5 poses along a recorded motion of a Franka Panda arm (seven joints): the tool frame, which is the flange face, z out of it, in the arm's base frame.
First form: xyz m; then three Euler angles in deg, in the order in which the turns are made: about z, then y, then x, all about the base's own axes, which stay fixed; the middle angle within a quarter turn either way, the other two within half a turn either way.
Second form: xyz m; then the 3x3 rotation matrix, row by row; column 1 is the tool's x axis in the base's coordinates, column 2 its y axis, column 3 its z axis. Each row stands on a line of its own. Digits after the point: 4 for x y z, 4 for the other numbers.
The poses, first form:
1: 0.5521 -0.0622 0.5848 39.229 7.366 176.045
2: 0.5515 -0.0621 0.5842 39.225 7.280 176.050
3: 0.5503 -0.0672 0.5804 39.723 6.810 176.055
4: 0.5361 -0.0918 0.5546 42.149 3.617 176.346
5: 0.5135 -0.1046 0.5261 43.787 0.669 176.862
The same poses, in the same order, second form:
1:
0.5521 -0.0622 0.5848
0.7682 -0.6272 0.1282
-0.6241 -0.7784 -0.0684
0.1427 -0.0275 -0.9894

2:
0.5515 -0.0621 0.5842
0.7684 -0.6273 0.1267
-0.6241 -0.7783 -0.0683
0.1415 -0.0266 -0.9896

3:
0.5503 -0.0672 0.5804
0.7637 -0.6346 0.1186
-0.6313 -0.7725 -0.0683
0.1350 -0.0227 -0.9906

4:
0.5361 -0.0918 0.5546
0.7399 -0.6697 0.0631
-0.6667 -0.7426 -0.0636
0.0894 0.0050 -0.9960

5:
0.5135 -0.1046 0.5261
0.7219 -0.6919 0.0117
-0.6905 -0.7213 -0.0547
0.0463 0.0315 -0.9984

